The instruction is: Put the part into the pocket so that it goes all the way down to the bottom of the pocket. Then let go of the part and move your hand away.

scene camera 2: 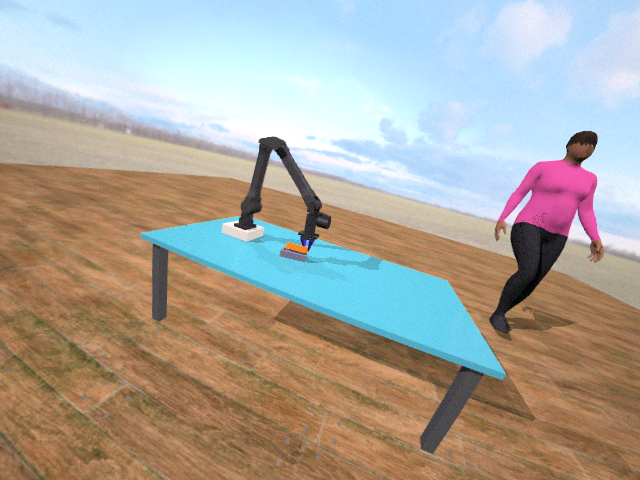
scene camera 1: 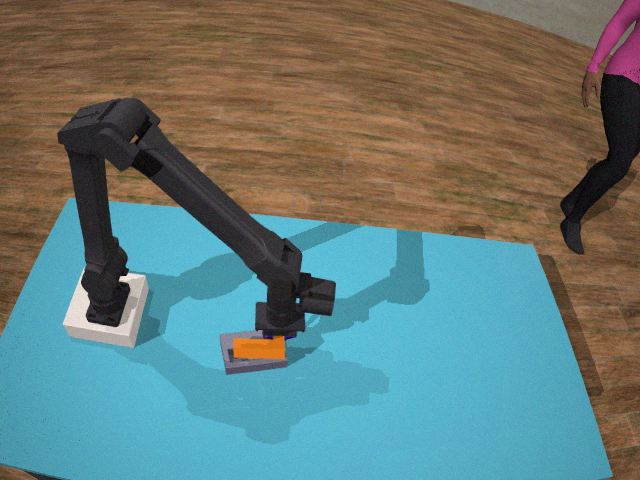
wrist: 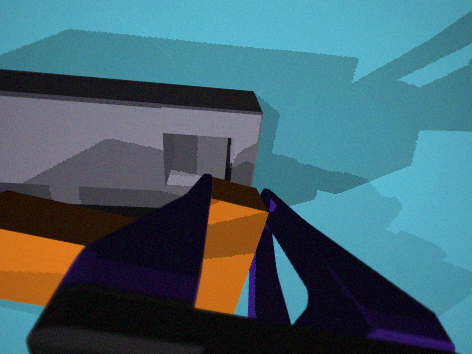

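Seen in the pictures: gripper, fingertip midpoint: (scene camera 2: 306, 250) (scene camera 1: 278, 337) (wrist: 233, 192); arm's base, origin of the base link: (scene camera 2: 245, 226) (scene camera 1: 108, 304).
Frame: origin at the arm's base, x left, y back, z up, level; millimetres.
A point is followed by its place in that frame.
Note:
The orange part (scene camera 1: 259, 348) {x -67, y -374, z 21 mm} (scene camera 2: 296, 248) {x -74, y -379, z 4 mm} (wrist: 227, 245) {x -24, y -414, z 12 mm} is a long block with a prong between the fingers in the wrist view. My gripper (scene camera 1: 279, 336) {x -15, y -414, z -11 mm} (scene camera 2: 308, 246) {x -15, y -414, z -11 mm} (wrist: 233, 192) {x -15, y -414, z -11 mm}, with dark purple fingers, is shut on it. The grey block with the pocket (scene camera 1: 255, 367) {x -86, y -369, z -36 mm} (scene camera 2: 293, 254) {x -85, y -374, z -29 mm} (wrist: 100, 117) {x -5, y -352, z -21 mm} lies on the table, under the part in the scene views. The part stands proud of the block's top and is turned slightly against it. A square recess of the pocket shows uncovered just beyond the fingertips in the wrist view. The part's underside is hidden.
The blue table (scene camera 1: 465, 361) {x -22, y -892, z -57 mm} (scene camera 2: 372, 294) {x -151, y -814, z -57 mm} carries the arm's white base (scene camera 1: 100, 333) {x -77, y 2, z -13 mm} (scene camera 2: 241, 231) {x -75, y -31, z -8 mm} to the left of the block. A person in a pink top (scene camera 1: 620, 56) (scene camera 2: 560, 188) is beyond the table's right end. Arm shadows fall around the block.

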